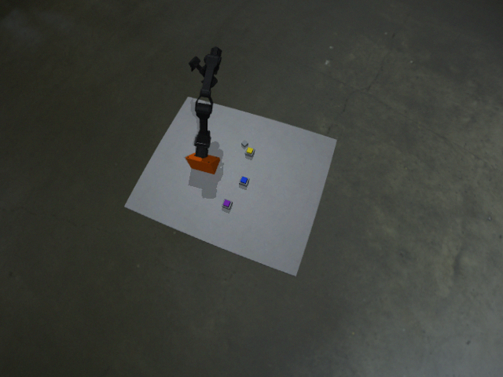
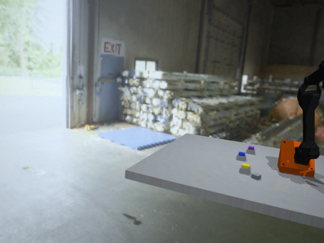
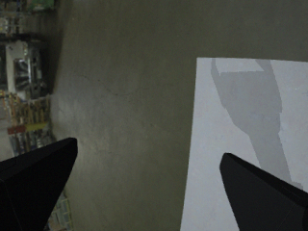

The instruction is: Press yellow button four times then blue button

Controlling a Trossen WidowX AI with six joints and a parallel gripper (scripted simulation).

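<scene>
Now: the yellow button 40 cm ahead of my gripper tip, 23 cm to the right of it and 29 cm below it. The rest, counted from my gripper tip: small grey block: 35 cm ahead, 18 cm to the right, 32 cm below; blue button: 44 cm ahead, 42 cm to the right, 29 cm below; purple button: 39 cm ahead, 59 cm to the right, 29 cm below.
</scene>
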